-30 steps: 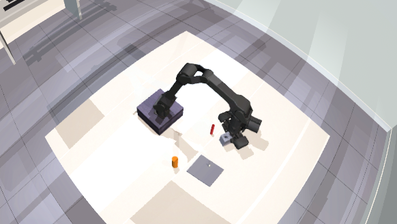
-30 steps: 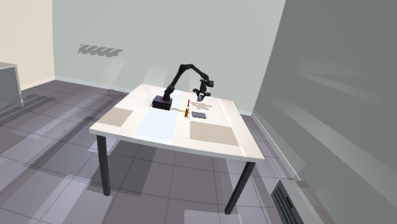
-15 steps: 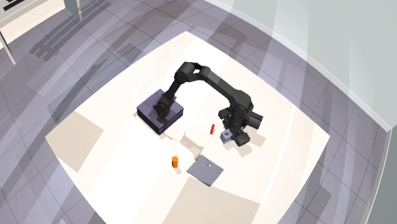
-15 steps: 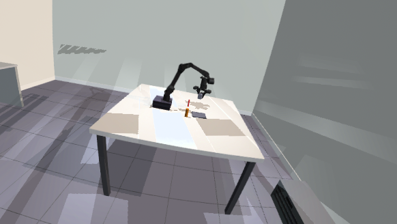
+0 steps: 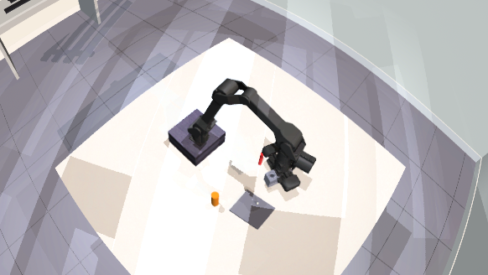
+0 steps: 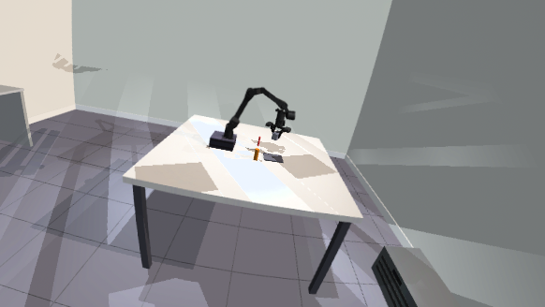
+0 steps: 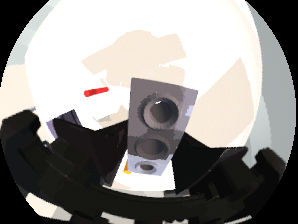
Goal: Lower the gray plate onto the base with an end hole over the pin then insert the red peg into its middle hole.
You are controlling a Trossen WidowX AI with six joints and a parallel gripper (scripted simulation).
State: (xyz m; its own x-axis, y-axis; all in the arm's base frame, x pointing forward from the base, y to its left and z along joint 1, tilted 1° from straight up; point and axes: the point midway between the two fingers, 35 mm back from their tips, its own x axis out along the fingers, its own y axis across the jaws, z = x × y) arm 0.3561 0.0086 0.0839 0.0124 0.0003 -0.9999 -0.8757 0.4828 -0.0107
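The base is 10 mm behind my gripper tip, 100 mm to the right of it and 110 mm below it. The rest, counted from my gripper tip: orange cylinder 150 mm behind, 180 mm to the right, 80 mm below; red peg 110 mm behind, 80 mm to the left, 80 mm below; gray plate 30 mm above.
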